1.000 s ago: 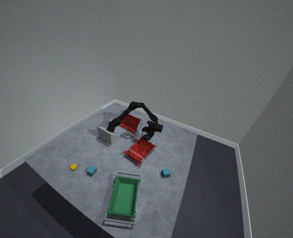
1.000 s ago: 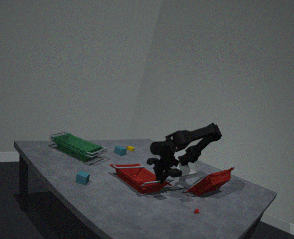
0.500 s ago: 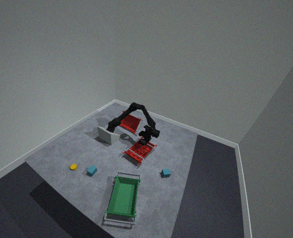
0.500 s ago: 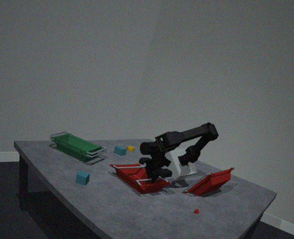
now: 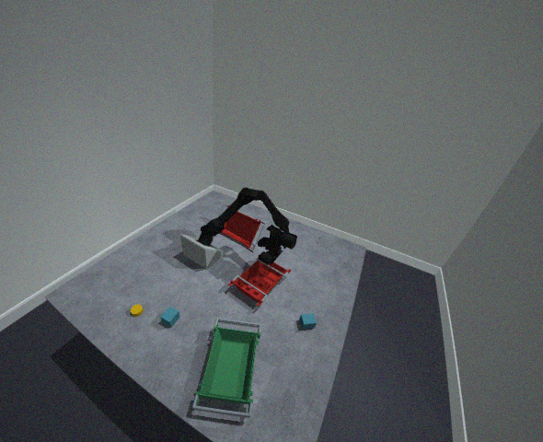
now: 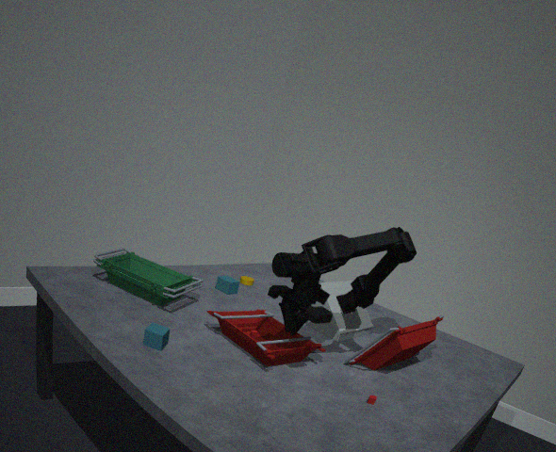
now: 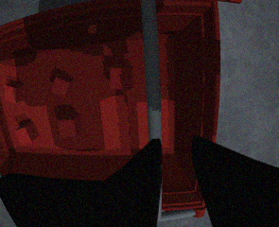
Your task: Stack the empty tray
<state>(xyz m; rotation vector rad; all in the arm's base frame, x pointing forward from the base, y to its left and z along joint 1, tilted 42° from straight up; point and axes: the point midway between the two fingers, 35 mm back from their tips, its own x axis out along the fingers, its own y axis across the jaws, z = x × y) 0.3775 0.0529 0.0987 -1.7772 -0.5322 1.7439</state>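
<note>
My gripper tip is 32 cm past the red tray, 16 cm to the right of it and 1 cm above it. The rest, counted from my gripper tip: small red block 28 cm to the left, 8 cm below, 4 cm behind; then yellow disc 55 cm to the right, 39 cm behind, 8 cm below.
</note>
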